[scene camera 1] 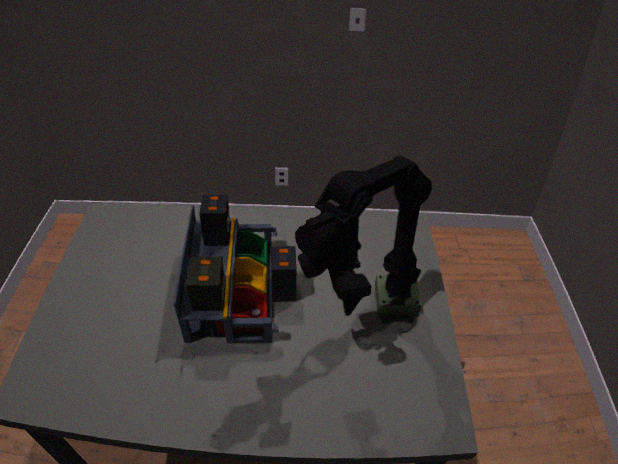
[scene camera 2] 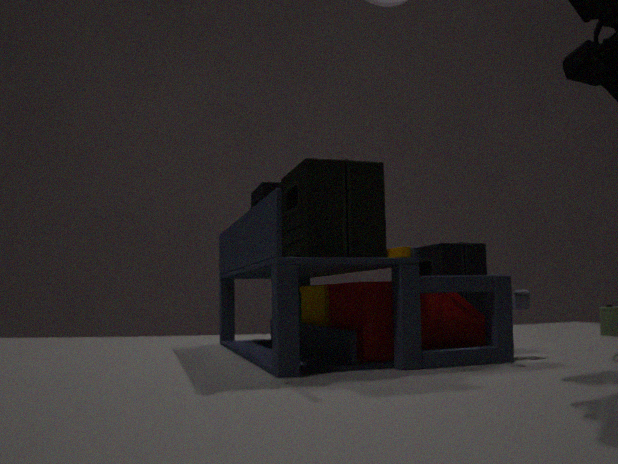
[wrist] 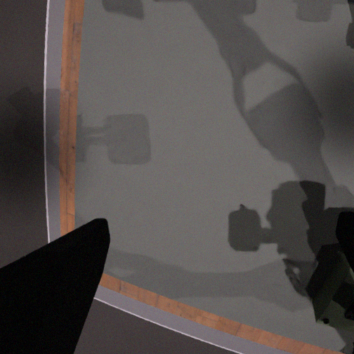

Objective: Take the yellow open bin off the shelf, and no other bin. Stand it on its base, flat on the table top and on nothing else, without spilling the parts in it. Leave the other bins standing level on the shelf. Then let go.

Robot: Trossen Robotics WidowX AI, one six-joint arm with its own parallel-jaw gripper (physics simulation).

Labels:
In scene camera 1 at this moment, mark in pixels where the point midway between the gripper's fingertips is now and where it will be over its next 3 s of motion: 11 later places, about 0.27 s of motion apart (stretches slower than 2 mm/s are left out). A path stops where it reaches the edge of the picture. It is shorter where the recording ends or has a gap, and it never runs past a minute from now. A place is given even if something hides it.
My gripper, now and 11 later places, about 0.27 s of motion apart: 341, 302; 340, 301; 339, 301; 338, 301; 336, 303; 335, 301; 335, 301; 335, 302; 332, 302; 333, 300; 331, 301; 330, 300

